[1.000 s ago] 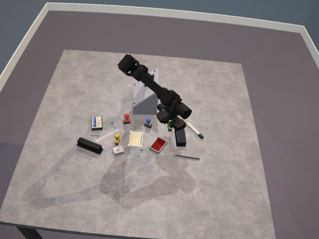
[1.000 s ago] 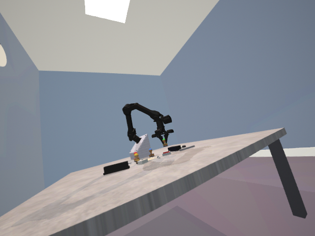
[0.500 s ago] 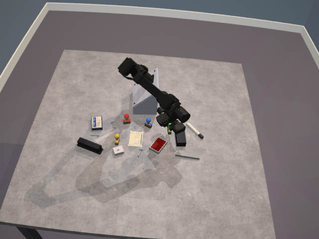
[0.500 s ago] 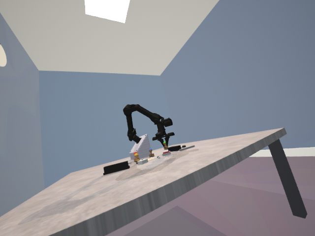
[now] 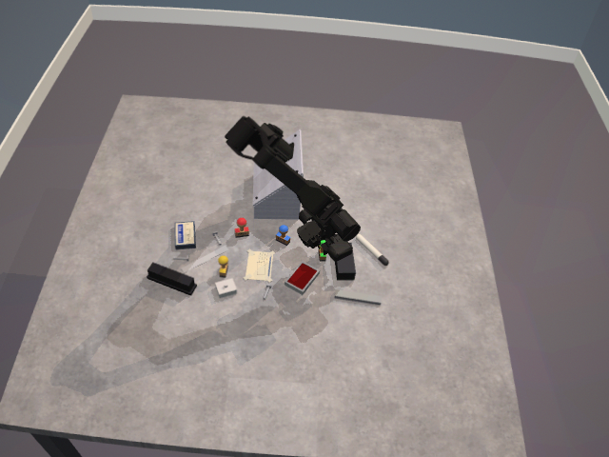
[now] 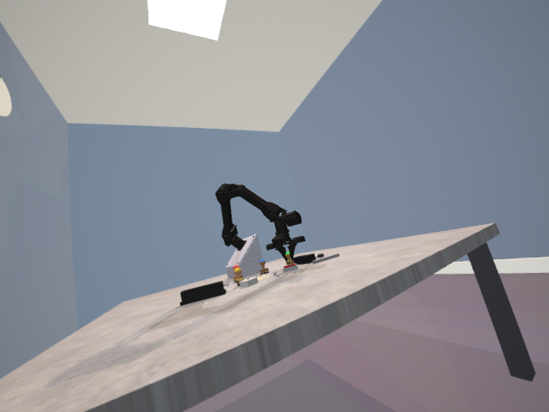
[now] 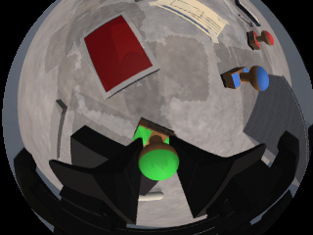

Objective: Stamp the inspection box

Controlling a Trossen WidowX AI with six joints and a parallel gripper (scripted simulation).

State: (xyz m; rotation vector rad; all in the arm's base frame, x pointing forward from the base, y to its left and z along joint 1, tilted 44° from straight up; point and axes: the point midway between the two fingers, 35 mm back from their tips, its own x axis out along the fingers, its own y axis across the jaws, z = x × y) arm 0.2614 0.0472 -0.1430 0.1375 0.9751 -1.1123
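The green-knobbed stamp is right at my gripper tip. Also, from my gripper tip: blue-knobbed stamp 5 cm behind, 12 cm to the right, 1 cm below; then black box 2 cm ahead, 6 cm to the left, 1 cm below; then red ink pad 9 cm ahead, 5 cm to the right, 2 cm below.
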